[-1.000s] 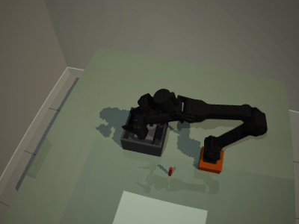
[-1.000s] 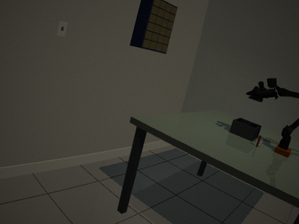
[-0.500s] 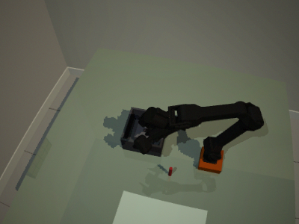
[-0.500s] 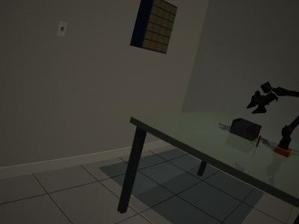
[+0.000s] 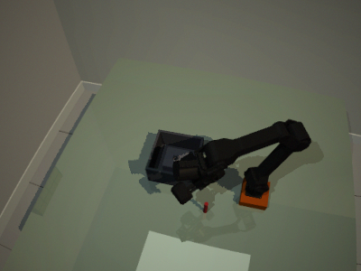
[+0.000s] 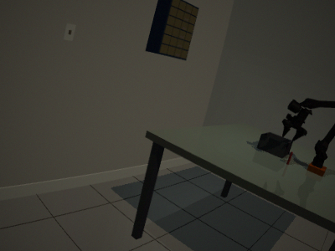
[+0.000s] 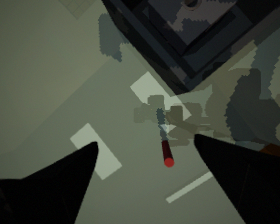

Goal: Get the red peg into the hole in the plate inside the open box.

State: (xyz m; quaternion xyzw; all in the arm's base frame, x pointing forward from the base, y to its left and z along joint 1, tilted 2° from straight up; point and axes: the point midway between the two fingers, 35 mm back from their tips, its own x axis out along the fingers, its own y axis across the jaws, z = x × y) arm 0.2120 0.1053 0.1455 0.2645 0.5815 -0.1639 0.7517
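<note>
My gripper tip is now 6 cm past the red peg, 1 cm to the right of it and 10 cm above it. Also, from my gripper tip: dark box: 11 cm ahead, 16 cm to the right, 12 cm below; grey plate: 11 cm ahead, 16 cm to the right, 10 cm below.
</note>
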